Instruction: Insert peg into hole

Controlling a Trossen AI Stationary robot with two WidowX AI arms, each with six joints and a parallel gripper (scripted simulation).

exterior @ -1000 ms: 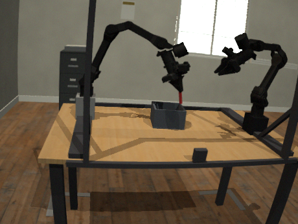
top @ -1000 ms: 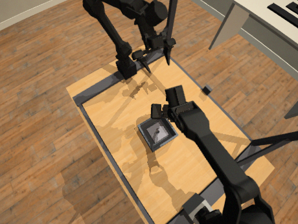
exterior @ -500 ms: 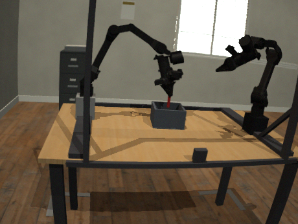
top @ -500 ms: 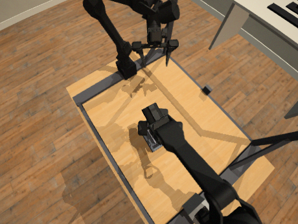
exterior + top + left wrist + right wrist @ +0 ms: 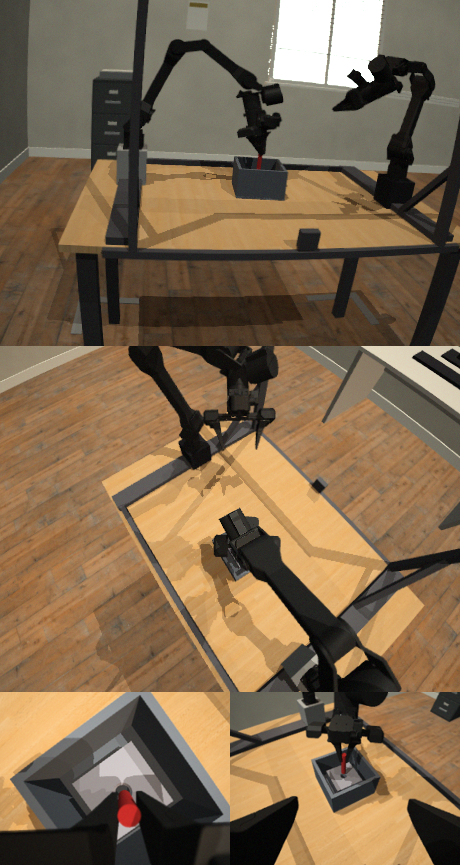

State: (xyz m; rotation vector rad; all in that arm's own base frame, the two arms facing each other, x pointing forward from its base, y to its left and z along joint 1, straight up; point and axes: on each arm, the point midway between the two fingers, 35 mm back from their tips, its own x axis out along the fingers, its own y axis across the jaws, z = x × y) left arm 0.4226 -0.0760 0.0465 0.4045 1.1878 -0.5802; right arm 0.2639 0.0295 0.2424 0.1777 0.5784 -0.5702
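Right now the red peg is 50 mm below my left hand. Round my left hand: plate: 120 mm below; grey box: 140 mm below, 10 mm to the right.
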